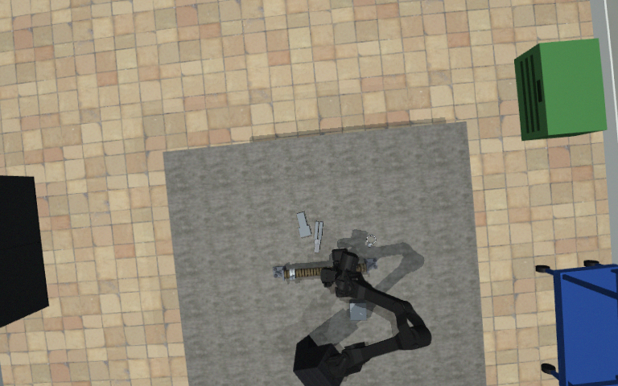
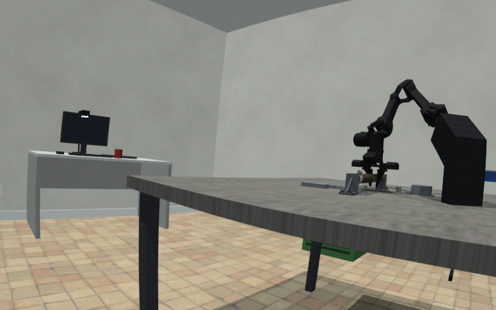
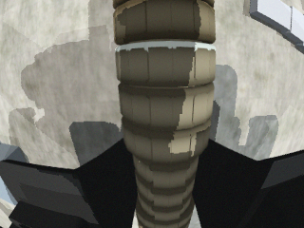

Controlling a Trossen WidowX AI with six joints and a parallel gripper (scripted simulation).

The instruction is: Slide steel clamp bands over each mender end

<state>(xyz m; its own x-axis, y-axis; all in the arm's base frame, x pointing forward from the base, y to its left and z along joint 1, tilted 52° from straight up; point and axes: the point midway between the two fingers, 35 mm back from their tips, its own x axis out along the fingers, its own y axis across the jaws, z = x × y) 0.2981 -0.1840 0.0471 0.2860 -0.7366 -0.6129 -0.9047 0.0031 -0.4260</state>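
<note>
Now: the small block 11 cm behind my hand, 6 cm to the right of it and 4 cm below it. From my hand the other things lie so: flat two-bar piece: 14 cm ahead, 4 cm to the left, 4 cm below; grey block: 20 cm behind, 3 cm below, 1 cm to the left.
</note>
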